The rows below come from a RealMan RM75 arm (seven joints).
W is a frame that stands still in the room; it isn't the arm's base.
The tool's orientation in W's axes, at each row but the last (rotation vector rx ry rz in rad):
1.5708 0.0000 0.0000
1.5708 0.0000 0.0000
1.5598 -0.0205 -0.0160
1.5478 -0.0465 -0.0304
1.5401 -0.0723 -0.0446
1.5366 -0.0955 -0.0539
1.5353 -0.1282 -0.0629
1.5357 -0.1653 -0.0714
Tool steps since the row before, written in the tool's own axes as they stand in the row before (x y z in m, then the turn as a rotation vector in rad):
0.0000 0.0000 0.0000 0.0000 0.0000 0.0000
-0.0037 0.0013 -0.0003 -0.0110 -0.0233 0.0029
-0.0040 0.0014 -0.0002 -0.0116 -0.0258 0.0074
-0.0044 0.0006 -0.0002 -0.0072 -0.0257 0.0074
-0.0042 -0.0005 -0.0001 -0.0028 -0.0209 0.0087
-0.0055 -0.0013 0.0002 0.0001 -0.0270 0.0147
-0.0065 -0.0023 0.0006 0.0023 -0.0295 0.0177
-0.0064 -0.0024 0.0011 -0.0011 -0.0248 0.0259
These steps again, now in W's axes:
0.0000 0.0000 0.0000 0.0000 0.0000 0.0000
-0.0037 0.0003 0.0013 -0.0110 -0.0029 -0.0233
-0.0040 0.0003 0.0014 -0.0117 -0.0074 -0.0258
-0.0044 0.0004 0.0005 -0.0073 -0.0076 -0.0256
-0.0042 0.0004 -0.0006 -0.0031 -0.0091 -0.0207
-0.0055 0.0003 -0.0014 -0.0006 -0.0156 -0.0265
-0.0064 0.0001 -0.0026 0.0013 -0.0189 -0.0288
-0.0063 -0.0002 -0.0028 -0.0036 -0.0263 -0.0241

